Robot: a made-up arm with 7 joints. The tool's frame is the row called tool.
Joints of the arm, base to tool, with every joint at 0 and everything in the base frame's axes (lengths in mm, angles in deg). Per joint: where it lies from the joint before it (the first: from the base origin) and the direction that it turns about. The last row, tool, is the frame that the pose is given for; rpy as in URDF.
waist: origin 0 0 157.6 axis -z
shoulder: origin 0 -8 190.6 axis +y
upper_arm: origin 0 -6.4 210.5 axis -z
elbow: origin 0 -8.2 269.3 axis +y
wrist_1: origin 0 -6.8 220.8 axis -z
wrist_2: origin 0 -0.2 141.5 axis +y
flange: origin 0 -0.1 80.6 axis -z
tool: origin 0 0 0 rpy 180 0 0
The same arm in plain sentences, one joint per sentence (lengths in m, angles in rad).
The arm has seven revolute joints in a row. What follows holds with every joint at zero, and every direction is one of the base frame's.
Joint 1 is mounted 0.1576 m along +z from the base frame's origin and turns about -z.
Joint 2 is mounted 0.008 m along -y and 0.1906 m along +z from joint 1 and turns about +y.
Joint 3 is mounted 0.0064 m along -y and 0.2105 m along +z from joint 2 and turns about -z.
Joint 4 is mounted 0.0082 m along -y and 0.2693 m along +z from joint 3 and turns about +y.
Joint 5 is mounted 0.0068 m along -y and 0.2208 m along +z from joint 4 and turns about -z.
Joint 6 is mounted 0.0002 m along -y and 0.1415 m along +z from joint 5 and turns about +y.
Joint 7 is mounted 0.0001 m along -y and 0.0806 m along +z from joint 6 and turns about -z.
The tool frame, which is the frame that the pose is given for, is mounted at the same point as joint 7; its axes are the base frame's turned by roll 3.1416, pitch 0 and yaw 0 rad (as in URDF: about the fixed x, then y, then z).

